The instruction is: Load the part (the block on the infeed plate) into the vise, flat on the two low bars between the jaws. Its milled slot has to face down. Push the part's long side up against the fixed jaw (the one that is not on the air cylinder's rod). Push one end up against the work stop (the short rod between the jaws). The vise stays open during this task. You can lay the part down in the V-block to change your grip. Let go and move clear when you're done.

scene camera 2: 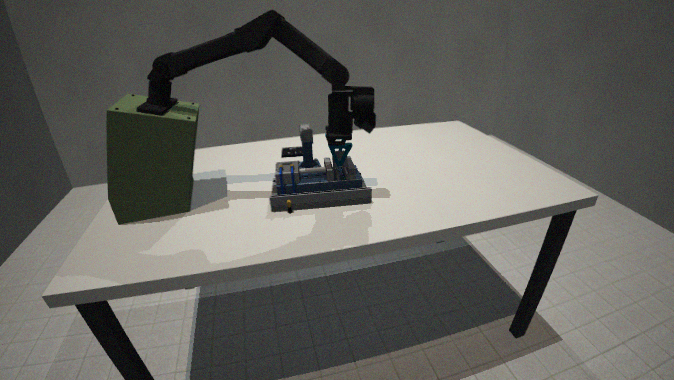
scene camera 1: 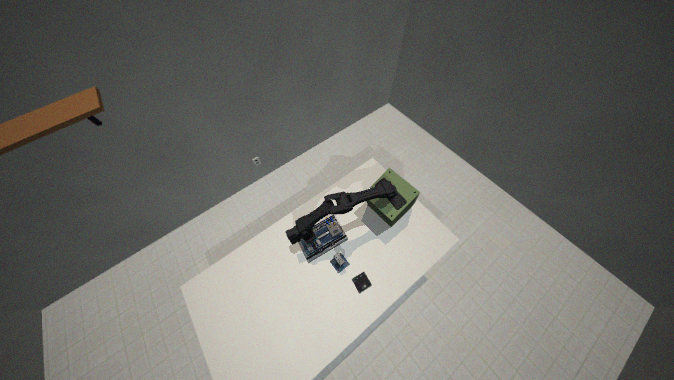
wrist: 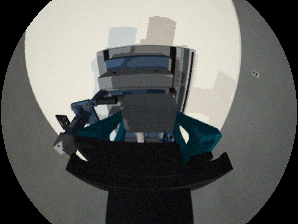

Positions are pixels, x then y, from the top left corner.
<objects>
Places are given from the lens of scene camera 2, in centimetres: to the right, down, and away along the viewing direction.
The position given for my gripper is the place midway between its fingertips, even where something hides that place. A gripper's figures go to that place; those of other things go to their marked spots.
my gripper [scene camera 2: 338, 161]: 0, -9, 99
vise [scene camera 2: 321, 176]: -5, -4, 102
</objects>
